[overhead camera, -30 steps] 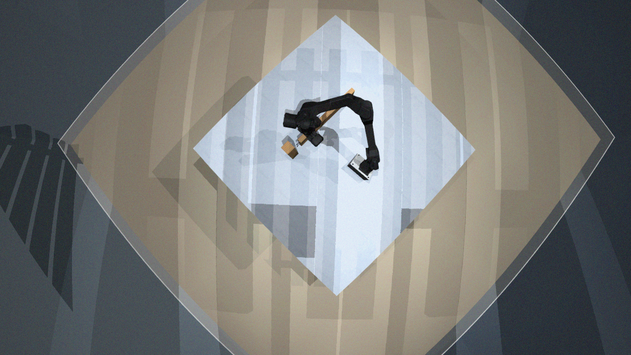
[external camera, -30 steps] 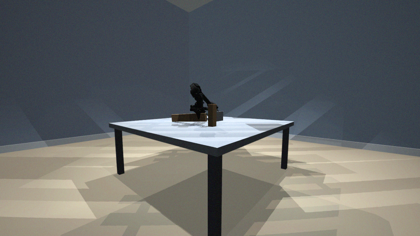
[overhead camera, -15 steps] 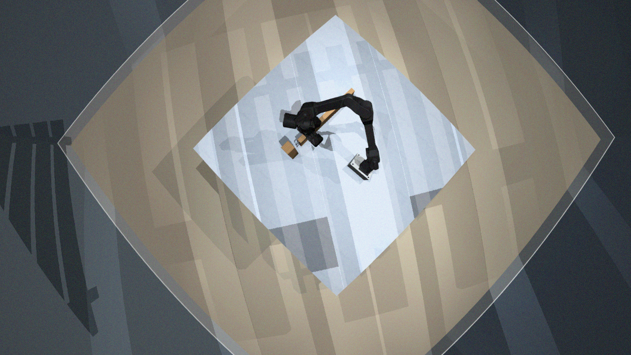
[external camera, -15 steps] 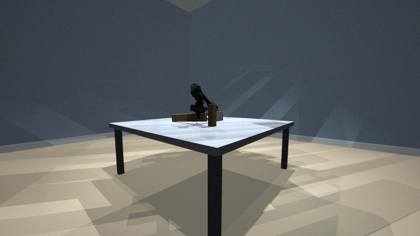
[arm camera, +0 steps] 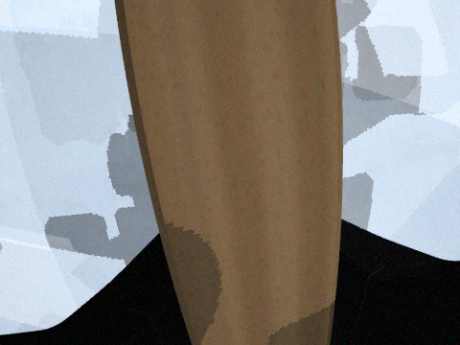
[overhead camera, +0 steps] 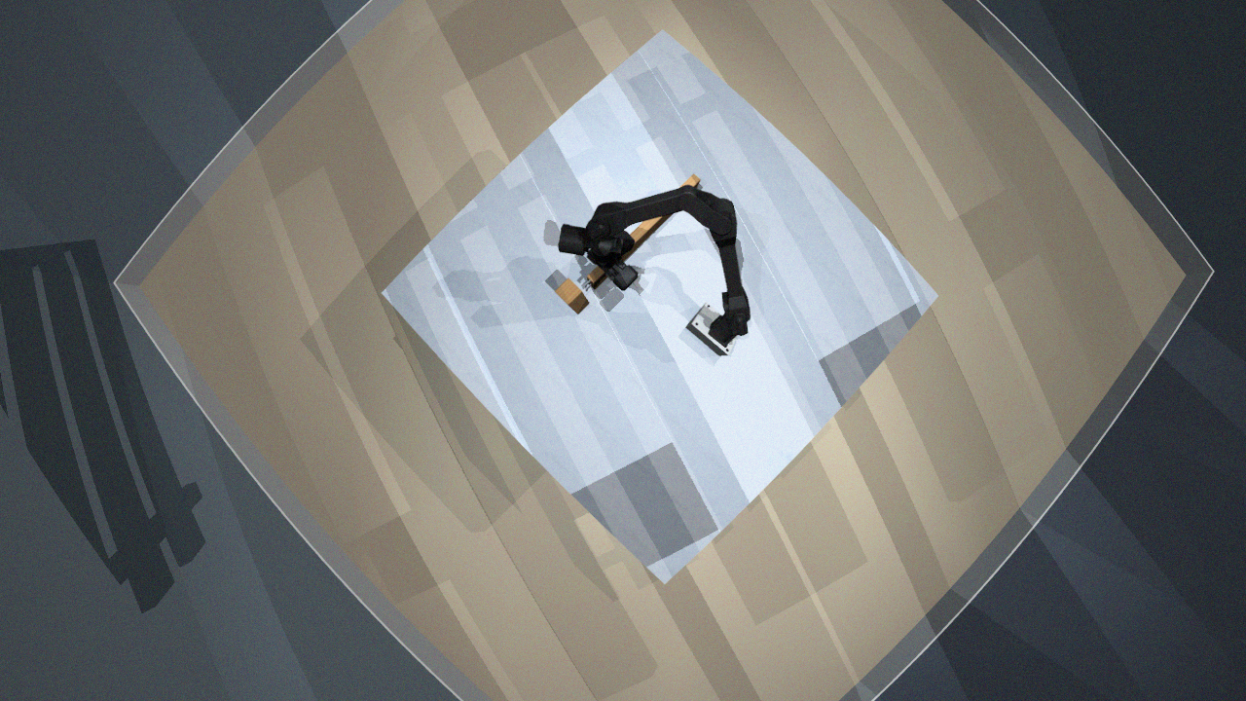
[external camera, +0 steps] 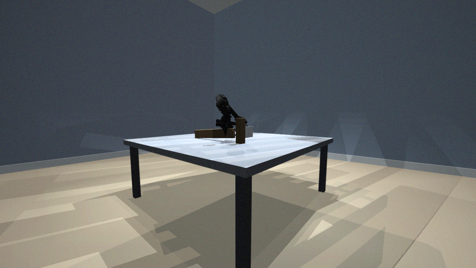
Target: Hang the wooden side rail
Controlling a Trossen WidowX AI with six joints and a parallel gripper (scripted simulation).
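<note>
The headboard post is 130 mm to the left of my gripper tip, 40 mm above it and 20 mm ahead of it.
</note>
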